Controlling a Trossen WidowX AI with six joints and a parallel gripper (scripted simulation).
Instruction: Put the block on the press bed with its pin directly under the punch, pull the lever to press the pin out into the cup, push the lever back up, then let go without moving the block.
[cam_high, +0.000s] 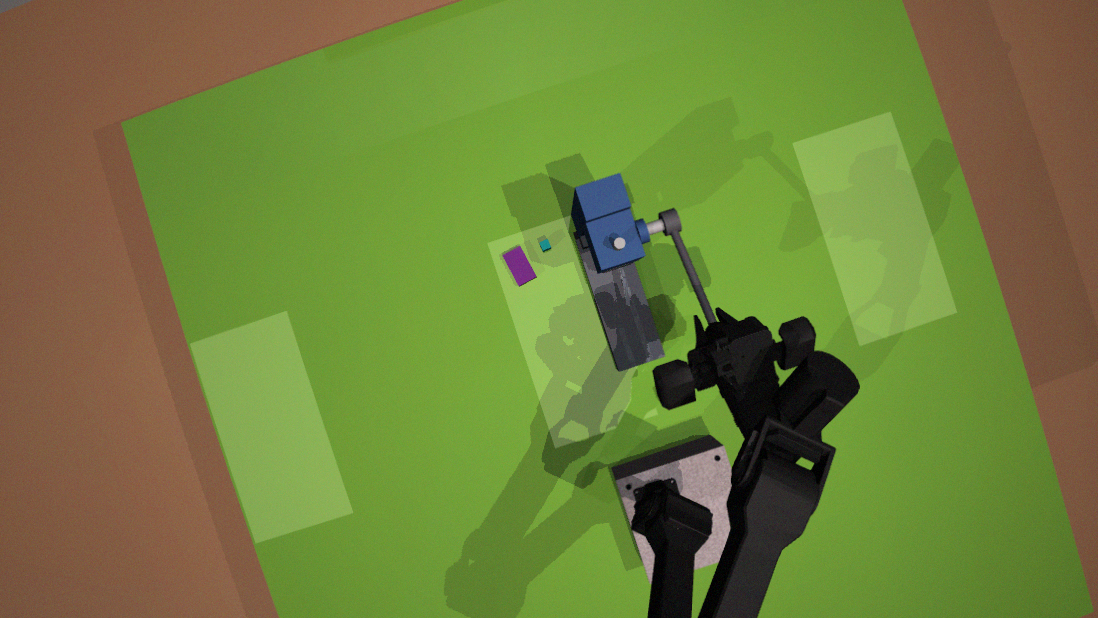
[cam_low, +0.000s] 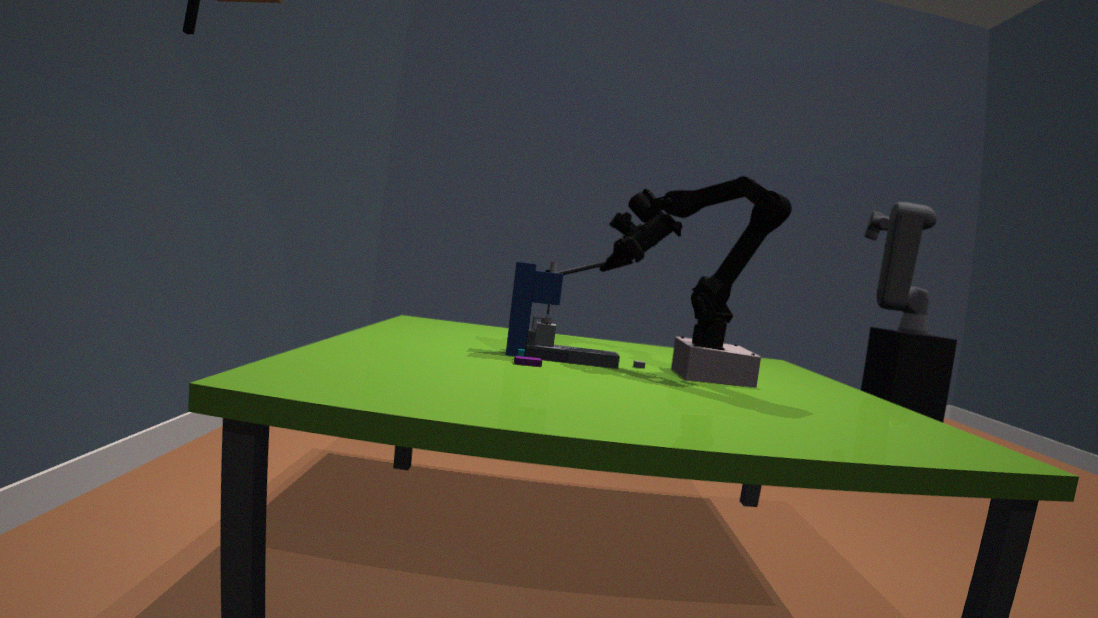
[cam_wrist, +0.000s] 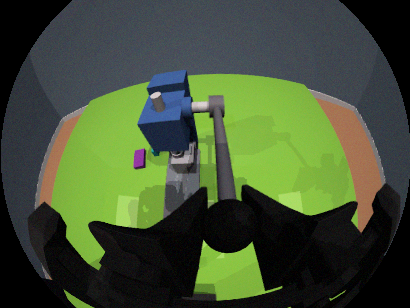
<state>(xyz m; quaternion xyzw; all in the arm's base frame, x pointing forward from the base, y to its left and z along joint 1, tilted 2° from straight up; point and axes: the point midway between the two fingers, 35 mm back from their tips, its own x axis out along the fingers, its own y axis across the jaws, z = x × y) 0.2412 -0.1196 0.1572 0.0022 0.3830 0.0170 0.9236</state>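
Right now my gripper tip is 5 cm short of the lever and 1 cm to the right of it. Also, from my gripper tip: small dark thing (21 cm below, 12 cm behind, 5 cm to the left); small teal cube (21 cm below, 16 cm to the left, 16 cm ahead); punch rod (11 cm ahead, 8 cm to the left, 8 cm below).
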